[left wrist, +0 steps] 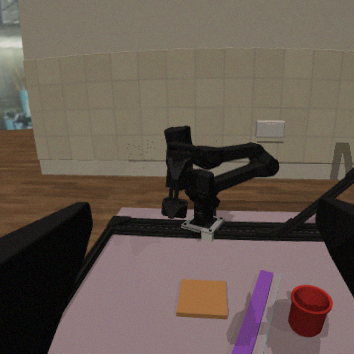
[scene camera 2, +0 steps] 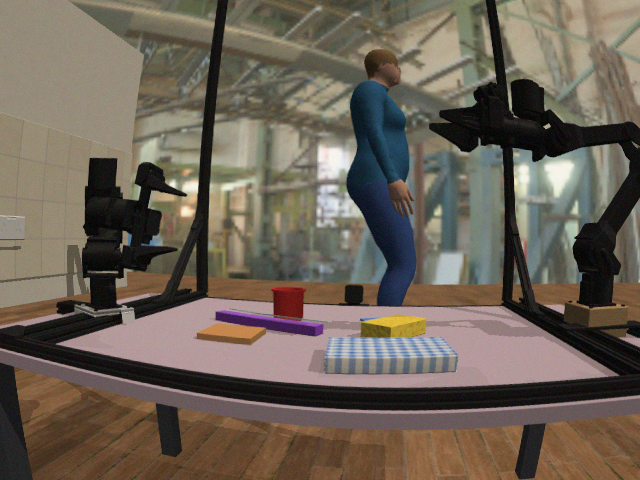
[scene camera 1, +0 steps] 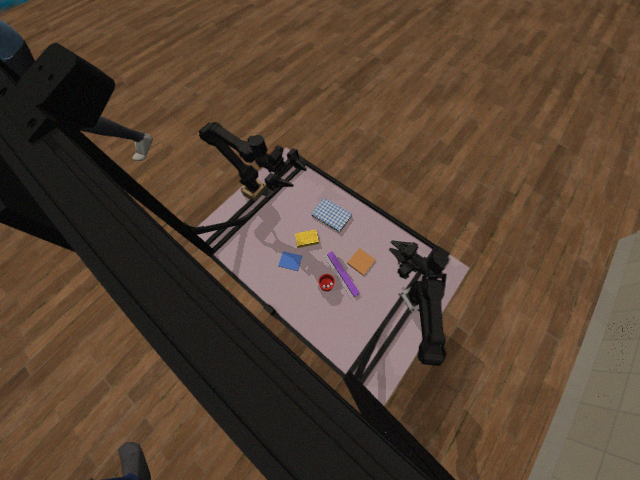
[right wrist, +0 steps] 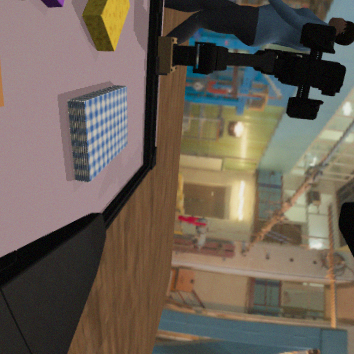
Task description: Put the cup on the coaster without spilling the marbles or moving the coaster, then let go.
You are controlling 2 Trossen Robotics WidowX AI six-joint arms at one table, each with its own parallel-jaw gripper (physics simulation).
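Where they show: left gripper, fingertip midpoint: (left wrist: 205, 211) (scene camera 2: 434, 120) (scene camera 1: 300, 177) (right wrist: 326, 77); right gripper, fingertip midpoint: (left wrist: 172, 199) (scene camera 2: 181, 221) (scene camera 1: 390, 245) (right wrist: 222, 219); left arm's base, link origin: (scene camera 2: 596, 304) (scene camera 1: 252, 186) (right wrist: 173, 54); right arm's base, link origin: (left wrist: 202, 220) (scene camera 2: 103, 306) (scene camera 1: 415, 297).
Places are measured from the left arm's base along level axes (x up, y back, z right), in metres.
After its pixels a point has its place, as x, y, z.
Note:
A red cup (scene camera 1: 326, 279) @[-0.051, -0.602, 0.200] (scene camera 2: 288, 304) @[-0.019, -0.612, 0.189] (left wrist: 306, 319) @[-0.012, -0.588, 0.204] stands upright on the table, with several white marbles (scene camera 1: 327, 285) @[-0.036, -0.623, 0.224] inside. A purple bar (scene camera 1: 342, 273) @[-0.038, -0.651, 0.137] (scene camera 2: 268, 322) @[-0.044, -0.642, 0.111] (left wrist: 254, 312) @[-0.038, -0.636, 0.126] lies between it and a flat orange square (scene camera 1: 361, 261) @[-0.048, -0.696, 0.033] (scene camera 2: 231, 333) @[-0.047, -0.691, 0.006] (left wrist: 202, 298) @[-0.048, -0.687, 0.031]. A thin blue square (scene camera 1: 290, 260) @[-0.055, -0.400, 0.215] lies on the cup's other side. I cannot tell which square is the coaster; the cup is on neither. My left gripper (scene camera 1: 298, 176) @[0.325, -0.350, 0.000] (scene camera 2: 435, 119) @[0.325, -0.350, 0.000] is open and empty, high above the table's far-left end. My right gripper (scene camera 1: 392, 246) @[0.141, -0.771, -0.027] (scene camera 2: 180, 222) @[0.141, -0.771, -0.027] (right wrist: 222, 219) @[0.141, -0.771, -0.027] is open and empty, raised beyond the orange square.
A yellow sponge (scene camera 1: 307, 238) @[-0.029, -0.412, 0.081] (scene camera 2: 392, 326) @[-0.029, -0.417, 0.020] (right wrist: 106, 22) @[-0.029, -0.450, 0.056] and a blue-checked block (scene camera 1: 331, 214) @[-0.034, -0.438, -0.102] (scene camera 2: 390, 355) @[-0.034, -0.441, -0.157] (right wrist: 106, 132) @[-0.034, -0.453, -0.109] lie on the table. A thin clear strip (left wrist: 272, 315) @[-0.037, -0.625, 0.156] runs beside the purple bar, on the cup's side. Black frame rails edge the table, and posts rise from it.

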